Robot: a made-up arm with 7 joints.
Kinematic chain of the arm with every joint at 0, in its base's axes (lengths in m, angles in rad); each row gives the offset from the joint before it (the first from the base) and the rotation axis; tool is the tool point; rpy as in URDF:
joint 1: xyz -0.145 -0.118 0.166 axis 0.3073 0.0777 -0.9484
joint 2: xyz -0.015 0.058 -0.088 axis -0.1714 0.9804 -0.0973
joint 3: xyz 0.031 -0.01 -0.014 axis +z
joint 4: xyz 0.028 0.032 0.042 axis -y
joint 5: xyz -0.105 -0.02 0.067 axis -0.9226 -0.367 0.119
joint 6: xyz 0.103 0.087 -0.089 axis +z
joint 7: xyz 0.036 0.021 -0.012 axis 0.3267 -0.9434 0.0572
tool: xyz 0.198 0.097 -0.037 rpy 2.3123 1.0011 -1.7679
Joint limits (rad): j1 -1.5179..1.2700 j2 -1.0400..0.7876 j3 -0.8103..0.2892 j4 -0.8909..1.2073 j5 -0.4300..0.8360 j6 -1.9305..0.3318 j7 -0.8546..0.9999
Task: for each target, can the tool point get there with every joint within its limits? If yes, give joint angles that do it. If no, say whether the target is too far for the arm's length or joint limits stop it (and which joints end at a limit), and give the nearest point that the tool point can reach.
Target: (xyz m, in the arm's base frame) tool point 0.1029 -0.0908 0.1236
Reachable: yes | joints -0.4283 -0.4591 -0.4248 0.2809 -0.1202 -1.1212 -0.2944
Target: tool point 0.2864 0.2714 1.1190
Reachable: no: too far | nearest point 0.0443 0.0370 0.4551 | short by 0.745 m
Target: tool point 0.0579 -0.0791 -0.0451
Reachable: yes | joints -0.8095 0.3407 -0.2030 0.3112 -0.2009 -1.2833 -0.2300
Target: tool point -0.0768 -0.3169 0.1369
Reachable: yes | joints 0.7061 0.2756 -0.5168 0.6112 0.0976 -1.1800 0.2198
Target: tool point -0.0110 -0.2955 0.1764
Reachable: yes | joints 0.7336 0.1668 -0.4379 -0.0538 0.3448 -1.2283 0.8312
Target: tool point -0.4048 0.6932 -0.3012
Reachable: no: too far | nearest point -0.2432 0.2456 -0.0931 | short by 0.519 m
